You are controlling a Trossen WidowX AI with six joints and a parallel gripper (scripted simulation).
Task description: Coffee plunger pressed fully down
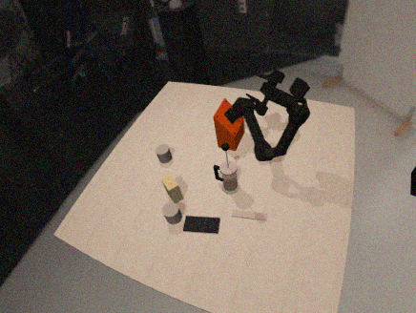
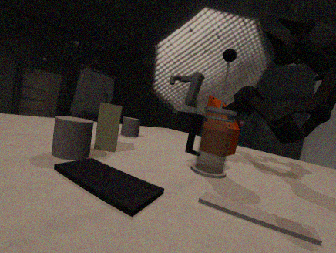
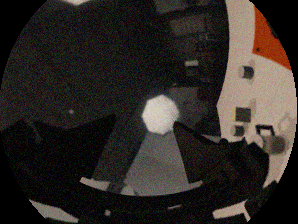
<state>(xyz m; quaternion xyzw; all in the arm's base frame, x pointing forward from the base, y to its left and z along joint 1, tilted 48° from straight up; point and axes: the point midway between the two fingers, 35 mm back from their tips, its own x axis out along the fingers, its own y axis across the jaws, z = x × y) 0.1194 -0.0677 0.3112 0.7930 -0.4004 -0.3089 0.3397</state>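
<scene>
Right now the coffee press is 18 cm ahead of my gripper tip, 5 cm to the right of it and 31 cm below it. Also, from my gripper tip: yellow block: 33 cm ahead, 24 cm to the right, 39 cm below; flat black slab: 41 cm ahead, 6 cm to the right, 44 cm below.
</scene>
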